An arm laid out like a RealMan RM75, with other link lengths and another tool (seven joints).
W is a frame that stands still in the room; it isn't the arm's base.
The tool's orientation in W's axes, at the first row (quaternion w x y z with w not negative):
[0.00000 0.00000 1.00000 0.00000]
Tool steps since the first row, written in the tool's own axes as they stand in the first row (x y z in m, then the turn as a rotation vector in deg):
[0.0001 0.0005 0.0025 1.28 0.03 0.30]
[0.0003 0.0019 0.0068 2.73 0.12 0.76]
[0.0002 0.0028 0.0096 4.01 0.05 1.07]
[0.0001 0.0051 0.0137 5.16 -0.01 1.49]
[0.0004 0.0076 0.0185 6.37 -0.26 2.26]
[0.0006 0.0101 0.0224 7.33 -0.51 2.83]
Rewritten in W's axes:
[-0.0001 0.0005 -0.0025 -1.28 0.03 -0.30]
[-0.0003 0.0019 -0.0068 -2.73 0.12 -0.76]
[-0.0002 0.0028 -0.0096 -4.01 0.05 -1.07]
[-0.0001 0.0051 -0.0137 -5.16 -0.01 -1.49]
[-0.0004 0.0076 -0.0185 -6.37 -0.26 -2.26]
[-0.0006 0.0101 -0.0224 -7.33 -0.51 -2.83]

